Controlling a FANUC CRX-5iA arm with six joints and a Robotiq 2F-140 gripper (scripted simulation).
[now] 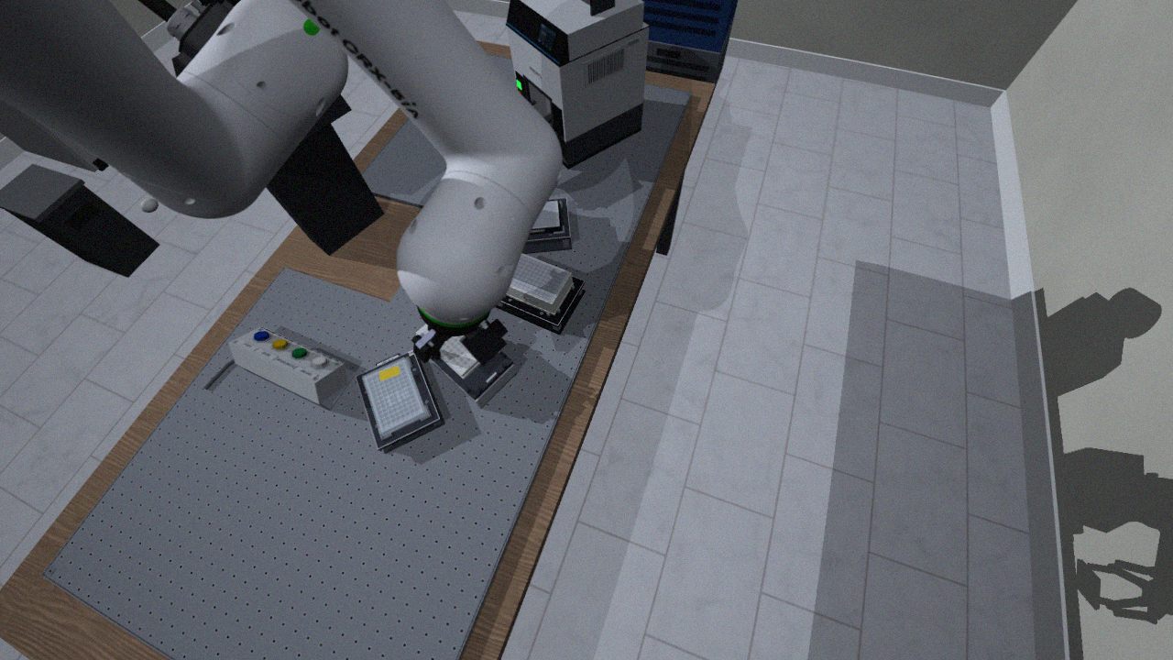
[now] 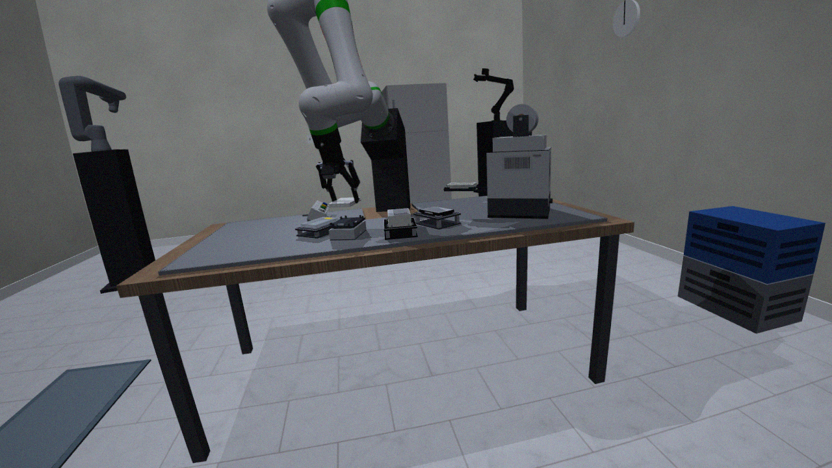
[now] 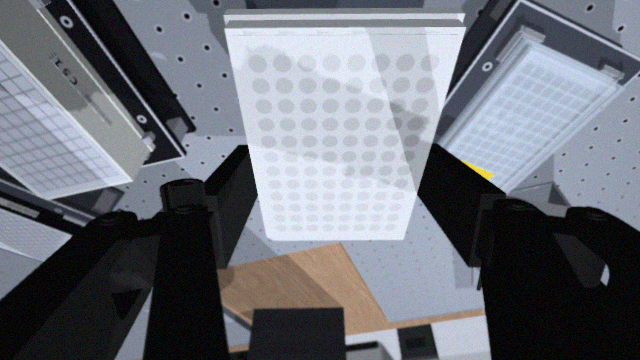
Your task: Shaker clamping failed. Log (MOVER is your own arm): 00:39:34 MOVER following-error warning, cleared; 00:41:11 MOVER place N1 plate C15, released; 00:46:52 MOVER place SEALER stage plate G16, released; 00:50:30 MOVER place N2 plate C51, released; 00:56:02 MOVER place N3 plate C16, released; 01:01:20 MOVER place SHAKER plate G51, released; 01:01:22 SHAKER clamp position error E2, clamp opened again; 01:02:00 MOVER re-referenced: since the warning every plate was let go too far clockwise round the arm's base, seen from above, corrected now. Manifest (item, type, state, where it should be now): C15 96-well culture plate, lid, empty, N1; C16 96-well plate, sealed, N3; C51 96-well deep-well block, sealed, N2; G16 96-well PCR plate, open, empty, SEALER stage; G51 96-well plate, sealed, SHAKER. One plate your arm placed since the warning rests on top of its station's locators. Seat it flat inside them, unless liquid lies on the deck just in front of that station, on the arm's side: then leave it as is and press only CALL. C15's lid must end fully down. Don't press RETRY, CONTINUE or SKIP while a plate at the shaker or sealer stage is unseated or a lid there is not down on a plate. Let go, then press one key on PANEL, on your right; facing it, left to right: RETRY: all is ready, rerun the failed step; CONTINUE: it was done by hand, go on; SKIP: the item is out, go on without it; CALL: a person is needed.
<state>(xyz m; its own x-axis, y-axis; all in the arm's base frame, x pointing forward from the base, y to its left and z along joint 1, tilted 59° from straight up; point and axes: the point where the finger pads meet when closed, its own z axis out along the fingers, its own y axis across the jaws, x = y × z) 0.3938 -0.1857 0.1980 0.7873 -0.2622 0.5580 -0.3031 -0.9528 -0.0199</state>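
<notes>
Now: the shaker 2 cm ahead of my hand and 12 cm below it.
</notes>
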